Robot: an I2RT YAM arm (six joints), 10 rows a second.
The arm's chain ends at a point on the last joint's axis. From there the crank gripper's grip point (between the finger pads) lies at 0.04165 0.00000 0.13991 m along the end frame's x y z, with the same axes.
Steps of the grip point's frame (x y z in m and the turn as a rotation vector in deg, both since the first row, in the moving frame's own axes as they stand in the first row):
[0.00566, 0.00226, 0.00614, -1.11, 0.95, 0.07]
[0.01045, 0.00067, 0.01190, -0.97, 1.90, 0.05]
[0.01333, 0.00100, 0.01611, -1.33, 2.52, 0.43]
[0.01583, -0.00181, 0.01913, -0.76, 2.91, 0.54]
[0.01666, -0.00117, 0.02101, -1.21, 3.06, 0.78]
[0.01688, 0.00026, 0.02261, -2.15, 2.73, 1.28]
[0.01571, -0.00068, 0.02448, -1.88, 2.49, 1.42]
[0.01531, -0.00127, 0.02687, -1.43, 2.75, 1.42]
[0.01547, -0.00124, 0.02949, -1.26, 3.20, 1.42]
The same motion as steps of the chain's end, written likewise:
[0.00335, -0.00050, 0.00688, -1.11, 0.95, 0.07]
[0.00584, -0.00172, 0.01338, -0.97, 1.90, 0.05]
[0.00723, -0.00256, 0.01812, -1.33, 2.52, 0.43]
[0.00879, -0.00408, 0.02144, -0.76, 2.91, 0.54]
[0.00928, -0.00472, 0.02347, -1.21, 3.06, 0.78]
[0.01033, -0.00595, 0.02487, -2.15, 2.73, 1.28]
[0.00974, -0.00635, 0.02651, -1.88, 2.49, 1.42]
[0.00870, -0.00585, 0.02909, -1.43, 2.75, 1.42]
[0.00778, -0.00542, 0.03208, -1.26, 3.20, 1.42]

